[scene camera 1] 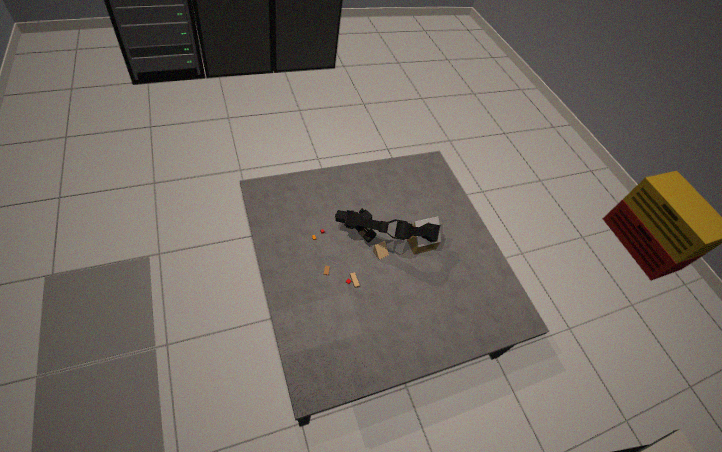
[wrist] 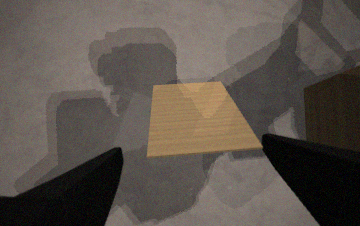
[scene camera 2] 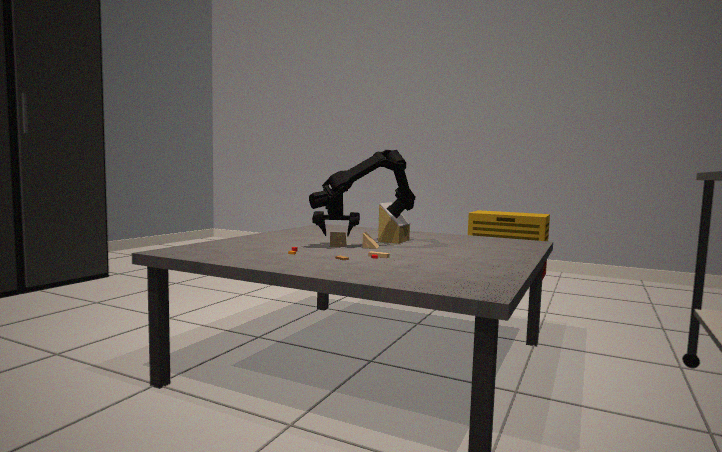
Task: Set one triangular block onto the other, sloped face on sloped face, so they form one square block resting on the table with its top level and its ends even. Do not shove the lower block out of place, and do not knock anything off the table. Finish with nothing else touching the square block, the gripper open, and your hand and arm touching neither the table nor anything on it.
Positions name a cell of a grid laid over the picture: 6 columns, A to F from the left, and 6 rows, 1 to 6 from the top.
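Observation:
There's a triangular block (wrist: D4) in view, along with the gripper (wrist: D4), which is open and holds nothing.

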